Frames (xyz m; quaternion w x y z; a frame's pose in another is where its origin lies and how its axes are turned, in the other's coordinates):
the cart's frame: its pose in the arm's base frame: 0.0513 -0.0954 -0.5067 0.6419 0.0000 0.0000 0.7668
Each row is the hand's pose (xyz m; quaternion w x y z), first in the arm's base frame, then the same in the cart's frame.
Working: the arm's base frame: its pose in the cart's frame: 0.1029 0.0337 0.5067 0.6419 0.0000 0.0000 -0.7668

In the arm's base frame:
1: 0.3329 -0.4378 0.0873 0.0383 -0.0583 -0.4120 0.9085
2: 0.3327 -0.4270 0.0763 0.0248 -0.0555 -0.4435 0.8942
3: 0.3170 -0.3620 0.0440 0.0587 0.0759 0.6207 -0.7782
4: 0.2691 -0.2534 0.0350 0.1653 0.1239 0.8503 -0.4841
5: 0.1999 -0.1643 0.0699 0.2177 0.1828 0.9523 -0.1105
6: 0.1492 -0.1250 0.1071 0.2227 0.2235 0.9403 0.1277
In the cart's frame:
1: -0.3866 -0.2170 0.5940 0.7212 -0.3533 -0.2198 0.5538
2: -0.3759 -0.2187 0.5830 0.7016 -0.3757 -0.2421 0.5550
3: -0.3092 -0.2146 0.5507 0.5590 -0.5246 -0.3402 0.5445
4: -0.1939 -0.1866 0.5417 0.2651 -0.7315 -0.4508 0.4375
5: -0.0940 -0.1342 0.5766 0.0550 0.8476 0.4711 -0.2379
6: -0.0464 -0.0912 0.6138 0.2409 0.8645 0.4322 -0.0888

